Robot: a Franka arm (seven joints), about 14 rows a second.
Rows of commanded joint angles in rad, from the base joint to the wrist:
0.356, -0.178, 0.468, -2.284, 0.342, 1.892, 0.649
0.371, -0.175, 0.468, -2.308, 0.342, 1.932, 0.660
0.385, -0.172, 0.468, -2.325, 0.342, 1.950, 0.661
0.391, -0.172, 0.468, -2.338, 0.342, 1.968, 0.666
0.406, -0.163, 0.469, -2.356, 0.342, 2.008, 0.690
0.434, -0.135, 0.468, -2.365, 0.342, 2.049, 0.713
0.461, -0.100, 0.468, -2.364, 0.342, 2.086, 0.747
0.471, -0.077, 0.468, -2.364, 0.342, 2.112, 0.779
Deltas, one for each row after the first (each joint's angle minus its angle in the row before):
0.015, 0.003, 0.000, -0.024, 0.000, 0.040, 0.011
0.014, 0.003, 0.000, -0.017, 0.000, 0.018, 0.001
0.006, 0.000, 0.000, -0.013, 0.000, 0.018, 0.005
0.015, 0.009, 0.001, -0.018, 0.000, 0.040, 0.024
0.028, 0.028, -0.001, -0.009, 0.000, 0.041, 0.023
0.027, 0.035, 0.000, 0.001, 0.000, 0.037, 0.034
0.010, 0.023, 0.000, 0.000, 0.000, 0.026, 0.032

